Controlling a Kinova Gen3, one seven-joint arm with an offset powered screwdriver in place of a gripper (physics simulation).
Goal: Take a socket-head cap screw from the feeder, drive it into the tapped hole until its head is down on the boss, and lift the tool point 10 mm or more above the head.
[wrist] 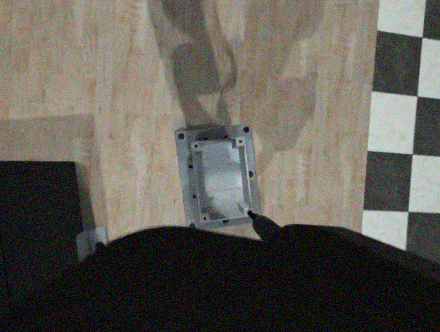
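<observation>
The grey rectangular housing (185, 175) lies on the wood-look surface in the middle of the wrist view, with an open cavity and holes in its flange. Corner bosses with small dark holes show at the upper left (196, 146), upper right (240, 141) and lower left (204, 218). My screwdriver (251, 214) reaches in from below, its dark tip over the housing's lower right corner, covering the boss there. Whether a screw is on the tip, or in that hole, and the height of the tip cannot be told. No screw can be made out.
A black block (37, 200) stands at the left edge, with a small pale grey piece (90, 242) at its lower right; I cannot tell if this is the feeder. A black-and-white checkered area (393, 122) lies at the right. The tool's dark body hides the bottom.
</observation>
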